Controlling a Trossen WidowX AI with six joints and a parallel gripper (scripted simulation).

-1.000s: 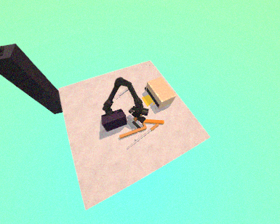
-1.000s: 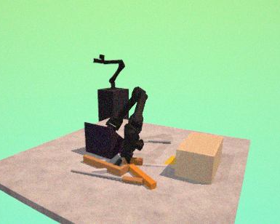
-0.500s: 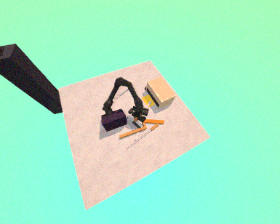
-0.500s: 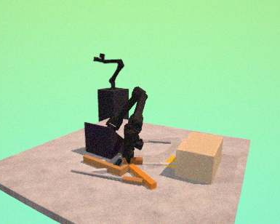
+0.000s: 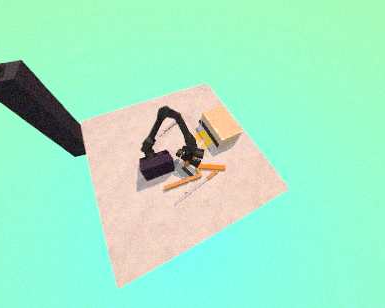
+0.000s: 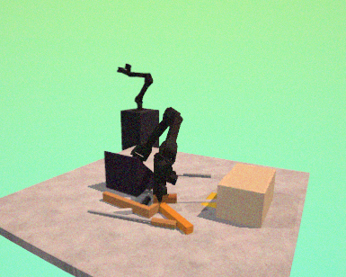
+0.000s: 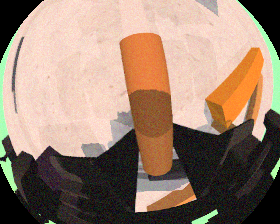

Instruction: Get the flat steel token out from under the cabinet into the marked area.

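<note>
The dark-handled tool lies 40 mm to the right of my gripper tip and 40 mm behind it. The rest, counted from my gripper tip: orange bar 160 mm ahead, 90 mm to the right, 10 mm above.
</note>
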